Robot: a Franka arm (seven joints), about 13 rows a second.
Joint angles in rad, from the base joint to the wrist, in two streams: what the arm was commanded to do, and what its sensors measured. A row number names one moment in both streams.
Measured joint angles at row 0: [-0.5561 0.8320 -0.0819 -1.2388 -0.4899 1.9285 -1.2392]
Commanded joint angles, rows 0 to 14: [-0.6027 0.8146 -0.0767 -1.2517 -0.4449 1.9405 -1.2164]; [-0.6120 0.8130 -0.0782 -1.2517 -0.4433 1.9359 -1.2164]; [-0.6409 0.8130 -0.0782 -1.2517 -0.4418 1.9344 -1.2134]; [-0.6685 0.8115 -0.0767 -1.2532 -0.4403 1.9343 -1.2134]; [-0.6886 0.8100 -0.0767 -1.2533 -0.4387 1.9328 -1.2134]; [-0.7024 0.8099 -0.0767 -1.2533 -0.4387 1.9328 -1.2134]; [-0.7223 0.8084 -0.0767 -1.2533 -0.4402 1.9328 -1.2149]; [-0.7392 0.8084 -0.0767 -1.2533 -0.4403 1.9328 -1.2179]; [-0.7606 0.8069 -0.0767 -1.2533 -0.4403 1.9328 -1.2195]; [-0.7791 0.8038 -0.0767 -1.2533 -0.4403 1.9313 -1.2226]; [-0.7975 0.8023 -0.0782 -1.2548 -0.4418 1.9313 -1.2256]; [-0.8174 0.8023 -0.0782 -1.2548 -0.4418 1.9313 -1.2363]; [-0.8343 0.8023 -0.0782 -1.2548 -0.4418 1.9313 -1.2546]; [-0.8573 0.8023 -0.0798 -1.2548 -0.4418 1.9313 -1.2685]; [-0.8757 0.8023 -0.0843 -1.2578 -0.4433 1.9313 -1.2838]
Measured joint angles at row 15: [-0.8416 0.8281 -0.0857 -1.2376 -0.4559 1.9305 -1.2474]
